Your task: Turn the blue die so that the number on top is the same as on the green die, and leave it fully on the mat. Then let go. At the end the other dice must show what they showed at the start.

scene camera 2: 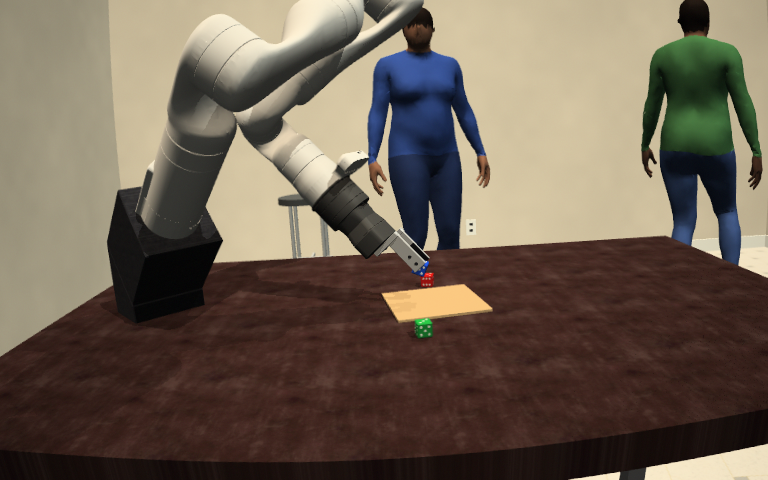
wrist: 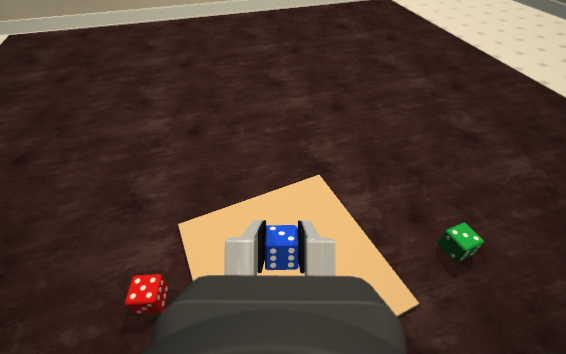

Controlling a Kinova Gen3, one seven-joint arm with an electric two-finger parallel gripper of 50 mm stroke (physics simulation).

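Pixels of known places: gripper, fingertip midpoint: (scene camera 2: 422, 265) (wrist: 281, 238); arm's base, link origin: (scene camera 2: 170, 215).
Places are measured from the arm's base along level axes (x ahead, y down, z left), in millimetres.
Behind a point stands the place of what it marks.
Note:
My gripper (scene camera 2: 421, 266) @[x 377, y 107, z 9 mm] (wrist: 281, 238) @[x 377, y 107, z 9 mm] is shut on the blue die (scene camera 2: 420, 270) @[x 372, y 113, z 1 mm] (wrist: 281, 248) @[x 367, y 101, z 13 mm] and holds it in the air, tilted with the fingers. In the wrist view the blue die shows three pips on its far face and six on the face toward the camera, and it appears in front of the tan mat (scene camera 2: 444, 302) @[x 405, y 163, z -11 mm] (wrist: 300, 200) @[x 443, y 163, z -32 mm]. The green die (scene camera 2: 423, 328) @[x 354, y 153, z -142 mm] (wrist: 460, 242) @[x 352, y 147, z -124 mm] lies on the table beside the mat and shows three pips on top in the wrist view. The blue die's underside is hidden.
The red die (scene camera 2: 427, 280) @[x 395, y 155, z 93 mm] (wrist: 146, 293) @[x 392, y 147, z 101 mm] lies on the table on the mat's other side, five pips on top in the wrist view. In the scene view it is close below the blue die in the picture. Two people stand behind the dark table (scene camera 2: 339, 396).

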